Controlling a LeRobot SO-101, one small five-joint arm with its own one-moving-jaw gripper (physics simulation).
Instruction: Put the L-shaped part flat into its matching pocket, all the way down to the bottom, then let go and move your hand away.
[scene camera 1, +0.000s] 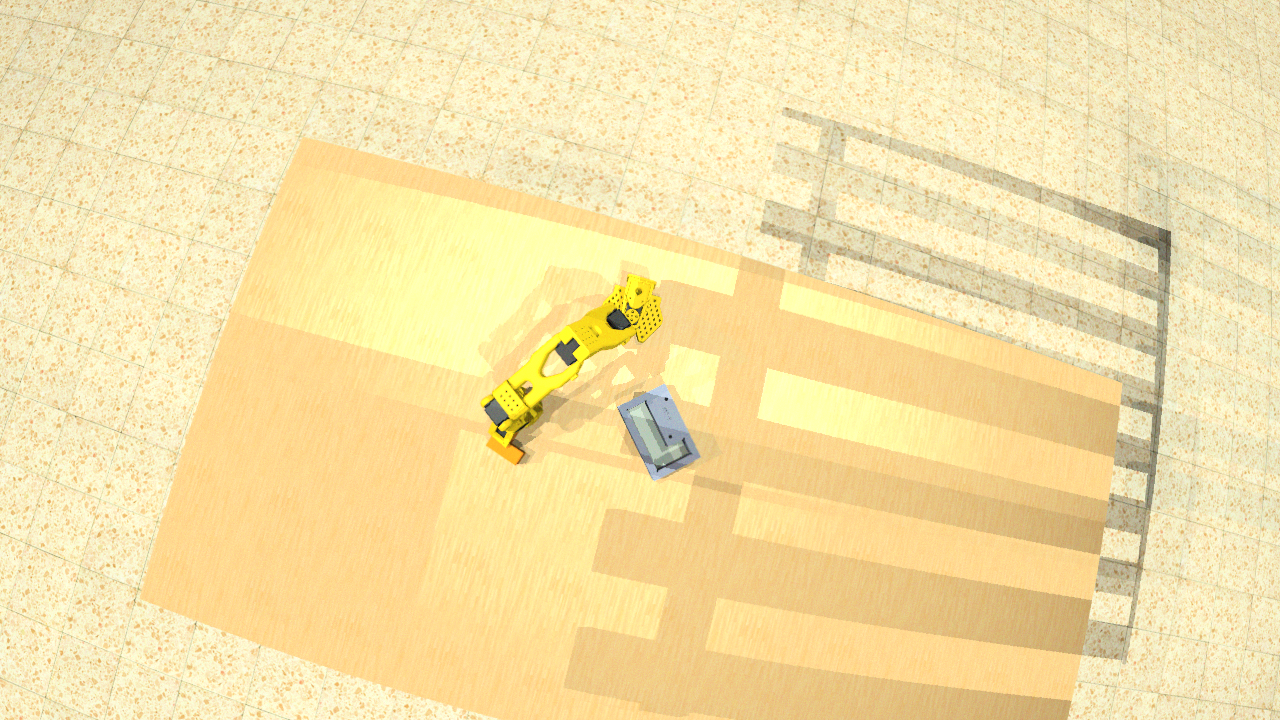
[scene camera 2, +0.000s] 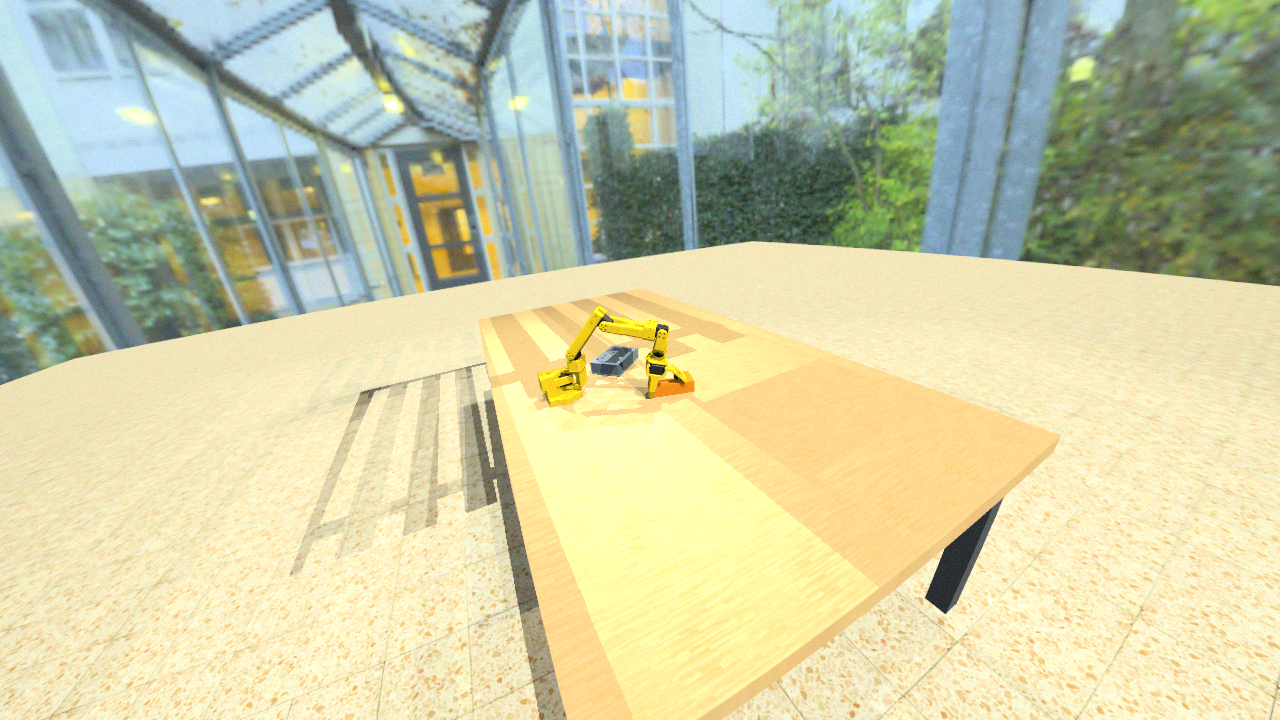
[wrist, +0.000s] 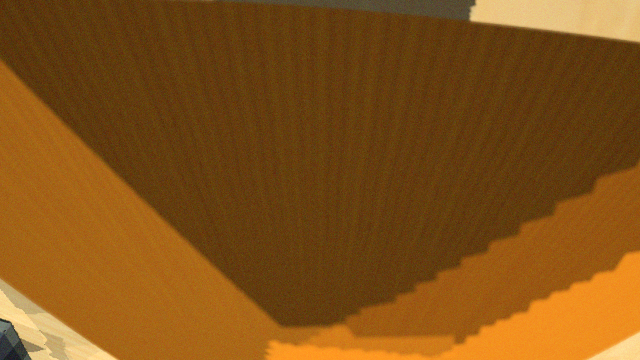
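Where they show: end effector, tool point: (scene camera 2: 649, 389); arm's base, origin of the base link: (scene camera 1: 629, 324) (scene camera 2: 570, 393).
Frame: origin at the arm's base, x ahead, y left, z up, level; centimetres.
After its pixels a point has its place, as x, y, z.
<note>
The orange L-shaped part (scene camera 1: 512, 451) {26.8, -13.1, 3.1} (scene camera 2: 677, 386) {23.0, -16.4, 2.1} (wrist: 320, 150) is in my gripper (scene camera 1: 503, 436) (scene camera 2: 664, 381) {17.8, -11.6, 0.8}, which is shut on it. In the wrist view the part fills most of the picture and hides the jaws. In scene camera 1 it shows as a short, narrow orange piece below the wrist, and its L outline is hidden. In scene camera 2 it is low, near the table; I cannot tell whether it touches. The grey-blue block (scene camera 1: 671, 419) {14.5, 11.3, 3.6} (scene camera 2: 608, 367) {12.8, 4.2, 2.6} with the L-shaped pocket lies apart from the part, to its right in scene camera 1.
The wooden table (scene camera 1: 313, 501) {45.5, -45.0, 0.0} (scene camera 2: 805, 447) {31.7, -48.1, 0.0} carries the arm and the block. The yellow arm base (scene camera 1: 638, 291) {-5.5, 0.0, 3.5} (scene camera 2: 561, 386) {-2.1, -1.3, 3.3} stands near the table's long edge, with the block beside the outstretched arm. Striped shadows fall across the table and floor.
</note>
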